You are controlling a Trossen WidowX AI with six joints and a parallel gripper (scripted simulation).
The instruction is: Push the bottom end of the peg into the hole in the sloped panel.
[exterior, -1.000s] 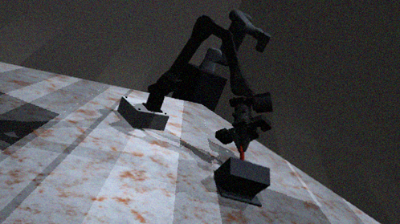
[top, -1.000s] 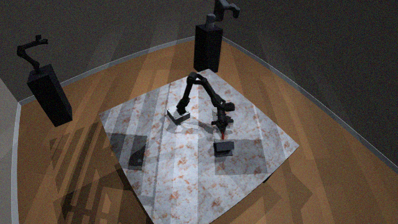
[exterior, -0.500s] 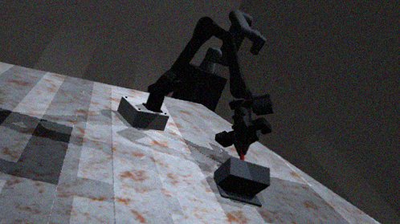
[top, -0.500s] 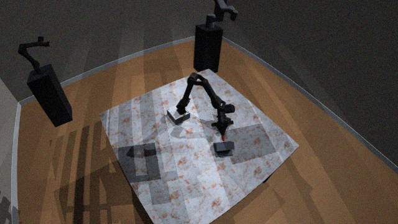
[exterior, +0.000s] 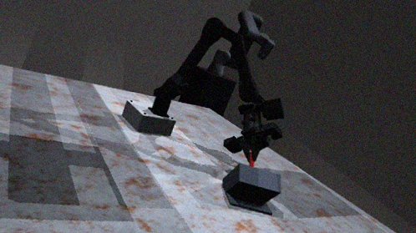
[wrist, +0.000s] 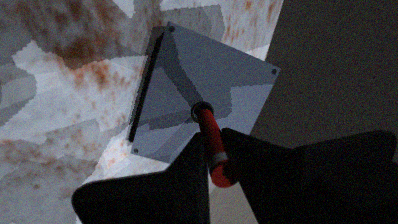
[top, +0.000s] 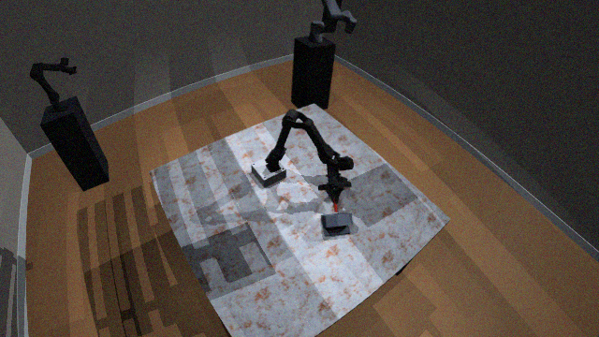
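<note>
My gripper tip is 60 mm short of the dark sloped panel, 30 mm to the left of it and 50 mm above it. Also, from my gripper tip: red round peg (10 mm behind, 10 mm above).
</note>
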